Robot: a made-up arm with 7 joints. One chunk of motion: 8 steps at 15 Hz.
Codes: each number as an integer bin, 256 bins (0 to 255) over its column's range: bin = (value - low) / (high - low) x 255, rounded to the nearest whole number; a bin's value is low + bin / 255 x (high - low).
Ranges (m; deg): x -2.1..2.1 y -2.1..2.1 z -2.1..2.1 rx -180..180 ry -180..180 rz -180..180
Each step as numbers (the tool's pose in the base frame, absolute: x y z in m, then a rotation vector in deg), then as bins.
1 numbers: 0.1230 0.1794 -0.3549 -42.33 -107.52 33.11
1 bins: 135 138 106 98 51 151
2 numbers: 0.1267 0.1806 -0.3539 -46.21 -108.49 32.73
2 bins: 135 138 106 95 51 151
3 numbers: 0.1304 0.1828 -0.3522 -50.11 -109.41 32.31
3 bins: 135 139 106 92 50 150
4 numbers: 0.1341 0.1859 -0.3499 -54.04 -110.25 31.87
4 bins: 136 139 106 89 49 150
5 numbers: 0.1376 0.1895 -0.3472 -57.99 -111.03 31.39
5 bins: 136 139 106 86 49 150
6 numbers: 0.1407 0.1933 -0.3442 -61.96 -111.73 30.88
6 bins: 136 139 107 84 48 149
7 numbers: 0.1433 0.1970 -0.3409 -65.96 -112.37 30.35
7 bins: 136 139 107 81 48 149
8 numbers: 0.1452 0.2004 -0.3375 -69.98 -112.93 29.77
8 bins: 136 140 107 78 48 149
